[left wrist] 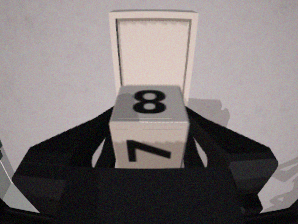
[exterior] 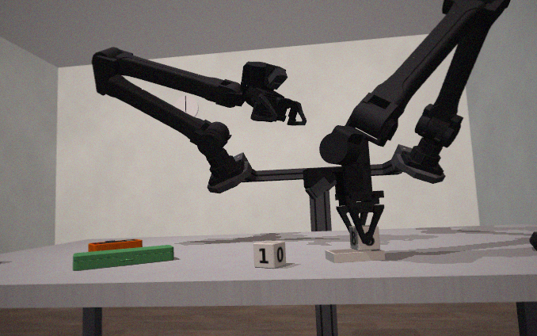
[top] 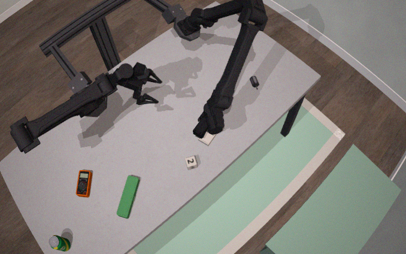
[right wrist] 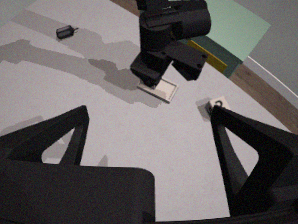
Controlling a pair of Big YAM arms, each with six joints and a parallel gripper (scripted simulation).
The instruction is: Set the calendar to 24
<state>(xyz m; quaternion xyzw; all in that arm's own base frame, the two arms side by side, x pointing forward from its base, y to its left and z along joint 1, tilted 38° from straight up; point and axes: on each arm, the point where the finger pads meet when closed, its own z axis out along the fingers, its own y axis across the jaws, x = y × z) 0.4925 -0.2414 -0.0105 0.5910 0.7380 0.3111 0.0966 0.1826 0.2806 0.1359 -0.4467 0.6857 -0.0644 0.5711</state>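
Right now the calendar tray is 20 mm to the right of my left hand and 30 mm below it. From my left hand the other things lie so: green box (40 mm behind, 500 mm to the right, 30 mm below); dark object (30 mm behind, 360 mm to the left, 20 mm below).
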